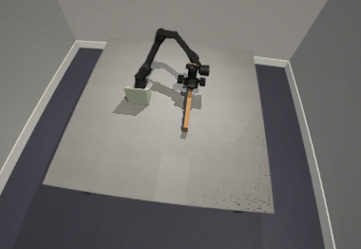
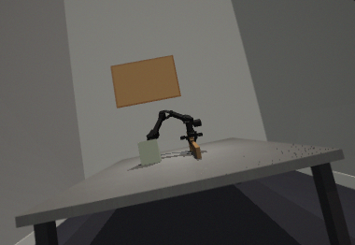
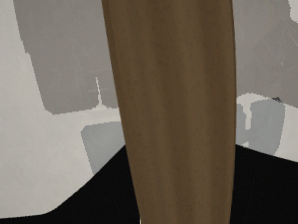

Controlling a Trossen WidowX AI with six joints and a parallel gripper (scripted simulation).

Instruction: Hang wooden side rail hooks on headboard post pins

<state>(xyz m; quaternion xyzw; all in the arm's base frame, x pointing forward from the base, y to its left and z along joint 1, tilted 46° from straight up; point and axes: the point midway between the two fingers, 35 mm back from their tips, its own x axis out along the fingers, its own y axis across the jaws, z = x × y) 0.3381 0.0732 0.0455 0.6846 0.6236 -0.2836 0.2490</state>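
Now: the wooden headboard post 110 mm to the left of my gripper tip, 40 mm above it and 10 mm ahead of it.
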